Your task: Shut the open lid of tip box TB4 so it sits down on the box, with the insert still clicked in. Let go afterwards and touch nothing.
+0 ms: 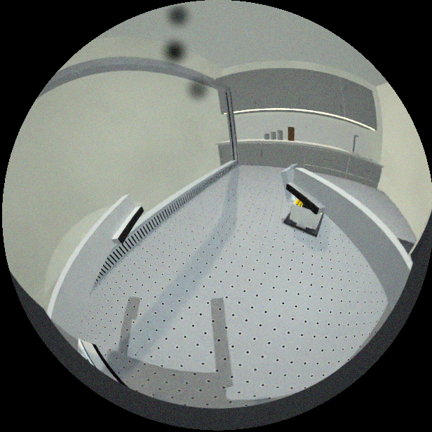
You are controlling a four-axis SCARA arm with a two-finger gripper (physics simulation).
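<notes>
A small tip box (306,219) stands on the perforated deck to the right of the middle, partly hidden behind my right finger. Its body is pale, with a dark frame around its foot. A pale bluish, clear-looking lid (287,175) stands up open at its far side. A small yellow patch with dark marks shows between the lid and the body, beside the finger pad. No TB4 label can be read, and the insert cannot be made out. My gripper (211,186) is open wide and empty, its two black-padded fingers far apart, and looks to be above the deck, nearer than the box.
The perforated deck (260,280) spreads below, with shadows of the gripper on it. A slotted rail (165,212) runs along its left edge, up to an upright post (232,125). A counter (280,154) with small containers stands in the background. A curved white-and-black part (102,361) shows lower left.
</notes>
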